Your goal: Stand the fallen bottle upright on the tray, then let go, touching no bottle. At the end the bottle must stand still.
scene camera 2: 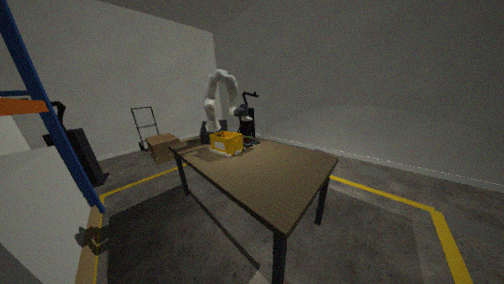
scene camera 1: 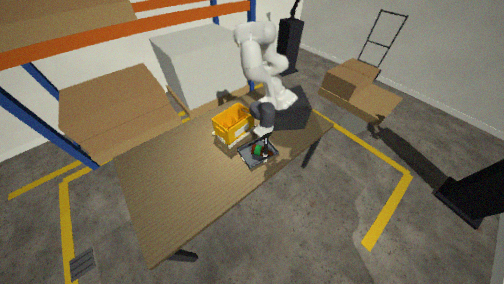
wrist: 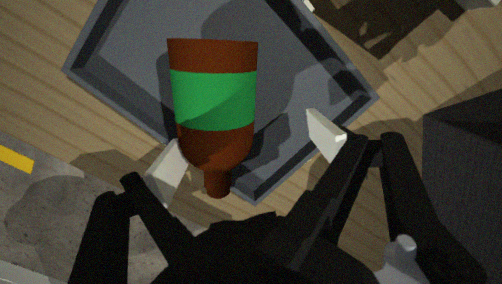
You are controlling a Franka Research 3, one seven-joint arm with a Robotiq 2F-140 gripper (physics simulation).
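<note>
The fallen bottle [scene camera 1: 258, 149] [wrist: 215, 100], brown with a green band, lies on its side on the grey tray [scene camera 1: 247, 159] [wrist: 137, 37]. In the wrist view its base points up the picture, and its neck points towards the gripper, over the tray's edge near a corner. My gripper [scene camera 1: 266, 146] [wrist: 245, 137] is open and empty. In the wrist view its fingertips are on either side of the bottle's shoulder, the left one close to it and the right one well apart. In scene camera 2 the yellow crate partly hides the tray area.
A yellow crate [scene camera 1: 231, 132] [scene camera 2: 227, 144] stands on the wooden table [scene camera 1: 185, 185] [scene camera 2: 280, 175] close beside the tray. The robot's dark base block [scene camera 1: 295, 117] is behind the tray. The tray lies near the table's long edge in scene camera 1.
</note>
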